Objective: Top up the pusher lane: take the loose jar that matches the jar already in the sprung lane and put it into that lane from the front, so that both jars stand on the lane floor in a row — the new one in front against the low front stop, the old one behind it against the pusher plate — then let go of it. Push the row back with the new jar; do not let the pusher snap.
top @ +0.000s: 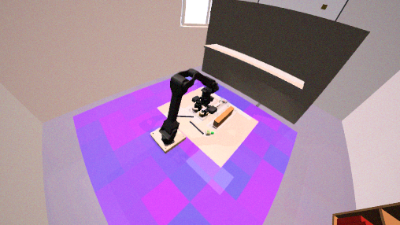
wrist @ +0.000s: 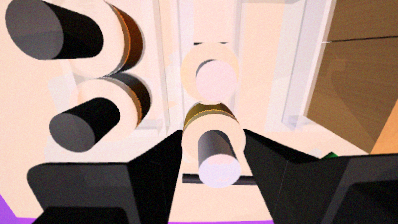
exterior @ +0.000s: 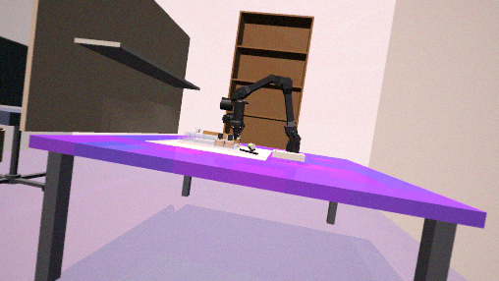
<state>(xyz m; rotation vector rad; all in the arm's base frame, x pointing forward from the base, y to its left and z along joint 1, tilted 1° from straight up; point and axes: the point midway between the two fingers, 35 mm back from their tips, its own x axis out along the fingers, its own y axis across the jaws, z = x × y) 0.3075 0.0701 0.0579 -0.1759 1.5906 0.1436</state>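
My gripper tip is 8 cm short of the cream mat, 1 cm to the left of it and 5 cm above it.
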